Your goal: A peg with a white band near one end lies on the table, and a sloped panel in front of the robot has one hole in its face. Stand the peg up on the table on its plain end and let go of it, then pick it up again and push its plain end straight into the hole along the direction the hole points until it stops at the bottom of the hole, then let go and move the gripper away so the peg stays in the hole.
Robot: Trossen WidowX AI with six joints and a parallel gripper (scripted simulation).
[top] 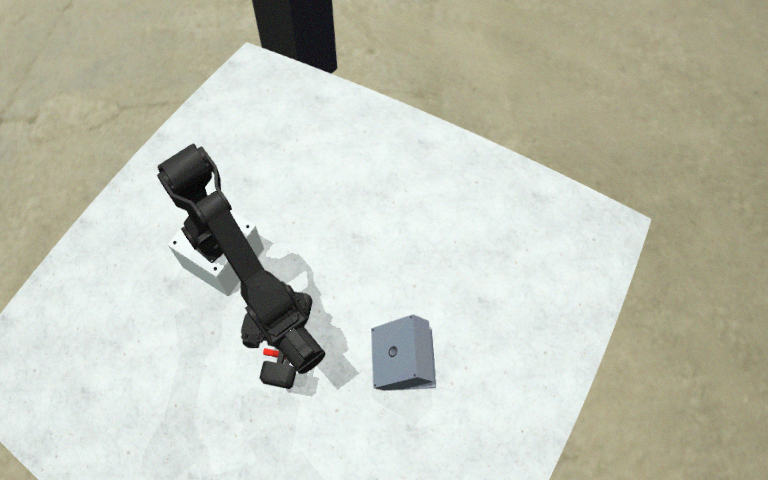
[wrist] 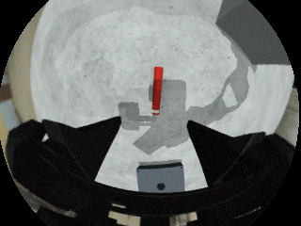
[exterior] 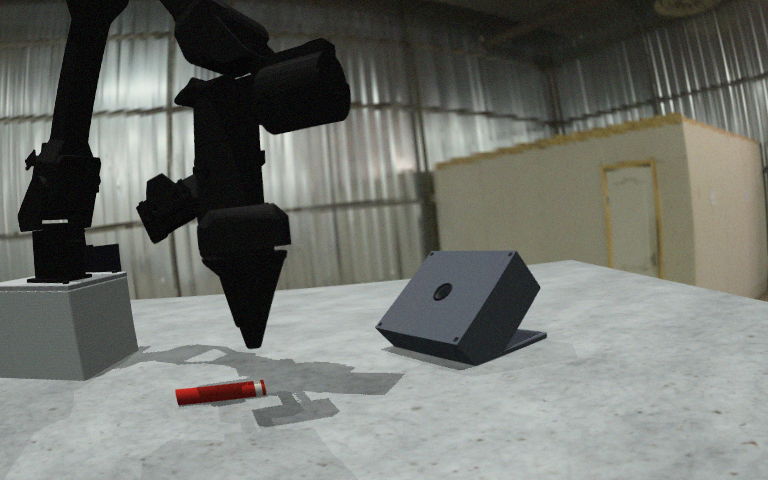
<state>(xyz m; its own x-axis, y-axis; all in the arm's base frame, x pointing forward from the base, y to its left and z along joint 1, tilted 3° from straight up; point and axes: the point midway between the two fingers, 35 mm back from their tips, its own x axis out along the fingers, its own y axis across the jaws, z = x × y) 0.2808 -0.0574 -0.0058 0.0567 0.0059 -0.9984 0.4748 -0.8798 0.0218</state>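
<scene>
My gripper tip is 5 cm above the red peg and 2 cm past it. From my gripper tip the other things lie so: grey sloped panel 17 cm ahead, 14 cm to the left, 1 cm below; then thin foot plate 18 cm ahead, 15 cm to the left, 5 cm below.
</scene>
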